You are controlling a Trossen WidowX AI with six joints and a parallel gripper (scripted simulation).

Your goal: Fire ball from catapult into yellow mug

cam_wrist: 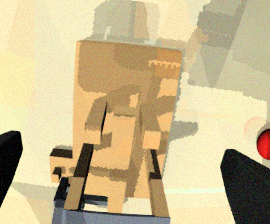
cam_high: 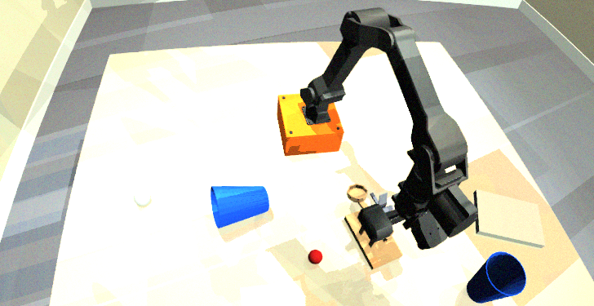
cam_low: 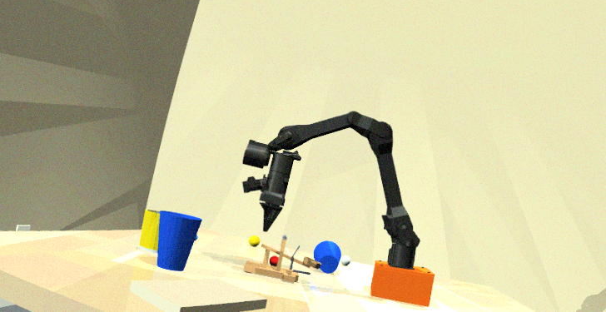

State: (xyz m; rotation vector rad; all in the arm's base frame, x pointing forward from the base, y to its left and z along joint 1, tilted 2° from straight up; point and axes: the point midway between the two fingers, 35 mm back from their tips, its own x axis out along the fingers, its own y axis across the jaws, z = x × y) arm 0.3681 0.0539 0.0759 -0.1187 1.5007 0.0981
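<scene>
My gripper tip is 150 mm to the left of the red ball, 100 mm above it and 20 mm past it. Round my gripper tip: flat white slab 390 mm to the left, 100 mm below, 20 mm ahead; then yellow mug 270 mm ahead, 80 mm below, 50 mm to the left; then wooden catapult 70 mm behind, 60 mm below.
</scene>
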